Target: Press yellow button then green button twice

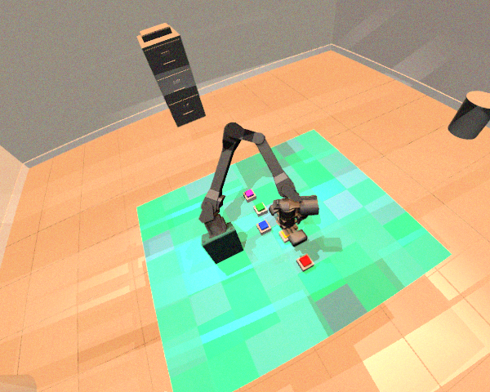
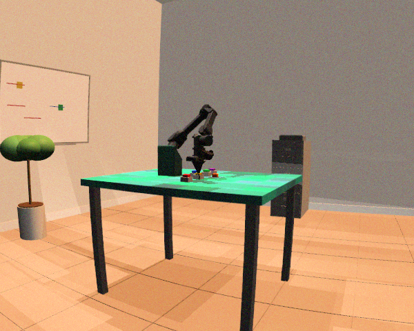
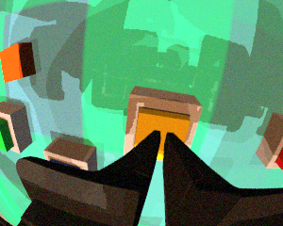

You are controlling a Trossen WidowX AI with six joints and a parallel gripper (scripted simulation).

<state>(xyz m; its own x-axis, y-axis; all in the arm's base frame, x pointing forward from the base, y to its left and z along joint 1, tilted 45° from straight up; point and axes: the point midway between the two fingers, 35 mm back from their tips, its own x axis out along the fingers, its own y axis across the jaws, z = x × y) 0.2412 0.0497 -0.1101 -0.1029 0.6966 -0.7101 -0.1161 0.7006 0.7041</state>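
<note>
Right now my gripper tip is 10 mm above the yellow button. Round my gripper tip: orange block: 150 mm to the left, 20 mm below, 20 mm ahead; then blue button: 80 mm behind, 70 mm to the left; then red button: 130 mm to the right, 10 mm ahead.
</note>
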